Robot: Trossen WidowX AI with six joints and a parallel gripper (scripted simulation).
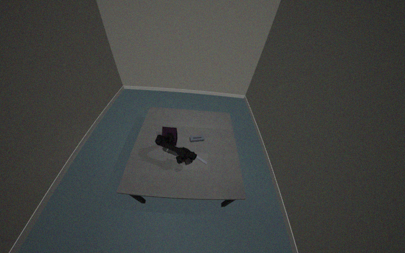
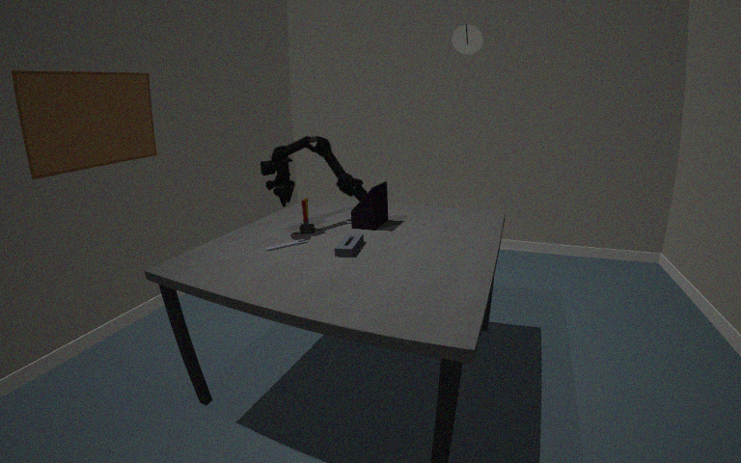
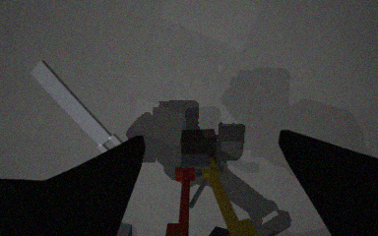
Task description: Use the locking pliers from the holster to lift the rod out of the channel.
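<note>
My gripper tip is 80 mm to the right of the yellow handle, 40 mm past it and 40 mm above it. The rest, counted from my gripper tip: holster block 130 mm below, 90 mm to the left, 20 mm behind; then channel block 370 mm to the left, 170 mm ahead, 120 mm below.
</note>
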